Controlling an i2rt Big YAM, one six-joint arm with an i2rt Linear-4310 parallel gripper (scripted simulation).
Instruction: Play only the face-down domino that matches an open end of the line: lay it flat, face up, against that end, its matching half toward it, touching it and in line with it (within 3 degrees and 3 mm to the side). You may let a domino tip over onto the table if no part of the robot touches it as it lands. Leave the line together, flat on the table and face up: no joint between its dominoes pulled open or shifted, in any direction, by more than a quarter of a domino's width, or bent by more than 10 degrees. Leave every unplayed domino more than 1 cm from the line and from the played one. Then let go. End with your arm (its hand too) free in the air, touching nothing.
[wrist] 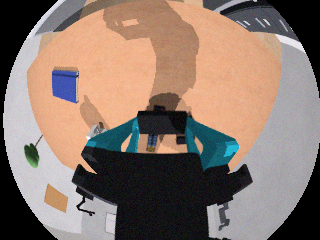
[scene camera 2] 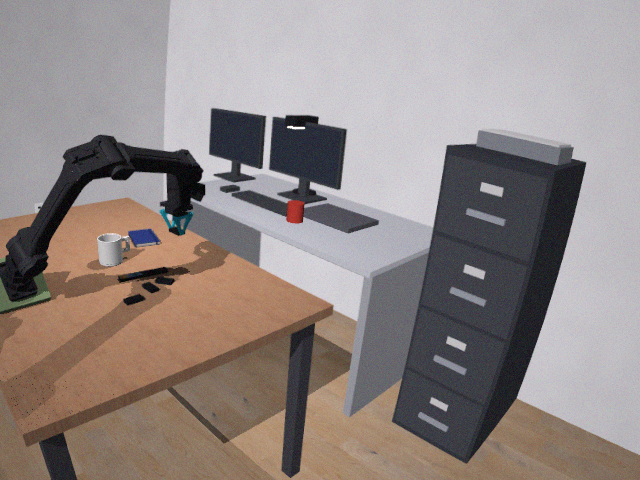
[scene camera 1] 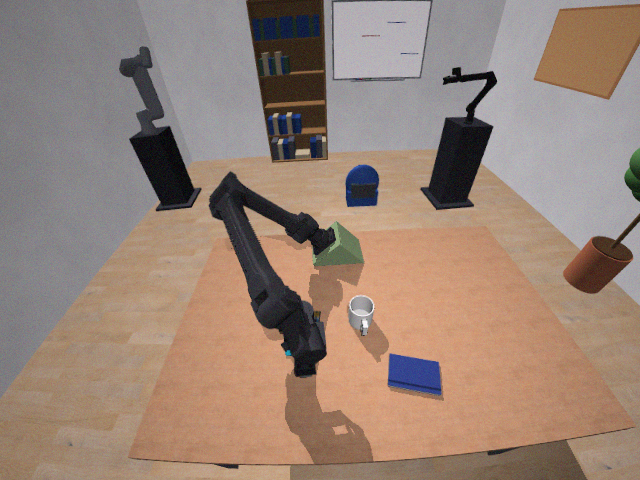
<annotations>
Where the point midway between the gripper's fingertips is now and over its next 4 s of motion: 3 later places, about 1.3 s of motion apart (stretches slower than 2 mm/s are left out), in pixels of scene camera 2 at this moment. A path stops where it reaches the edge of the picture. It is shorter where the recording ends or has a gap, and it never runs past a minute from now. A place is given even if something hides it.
My gripper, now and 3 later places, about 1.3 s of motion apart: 176, 232; 176, 227; 174, 229; 174, 216
</annotations>
